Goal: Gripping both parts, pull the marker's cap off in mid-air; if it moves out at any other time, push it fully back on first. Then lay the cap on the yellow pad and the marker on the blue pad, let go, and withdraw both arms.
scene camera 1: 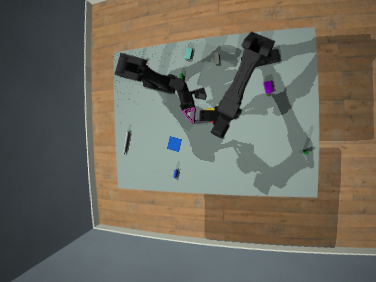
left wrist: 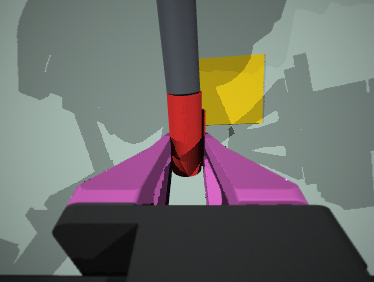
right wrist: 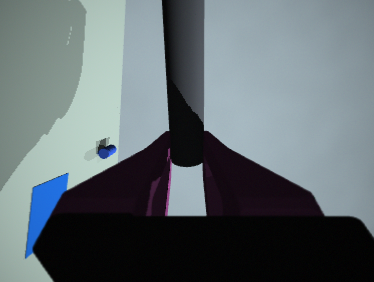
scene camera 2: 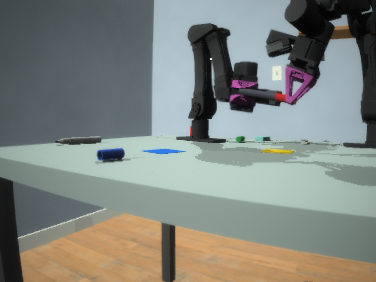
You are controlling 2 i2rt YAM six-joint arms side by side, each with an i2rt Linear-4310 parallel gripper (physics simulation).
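Observation:
The marker's dark grey body is held in mid-air, roughly level. Its red cap sits on the end, its rim against the body with a thin dark line and no visible gap. My left gripper is shut on the cap. My right gripper is shut on the marker's body near its other end. The yellow pad lies below, partly hidden by the left arm in scene camera 1. The blue pad lies flat on the table.
A blue cylinder lies near the blue pad. A grey pen-like object lies at the picture's left. A purple block, a teal block and a small green object are also on the table.

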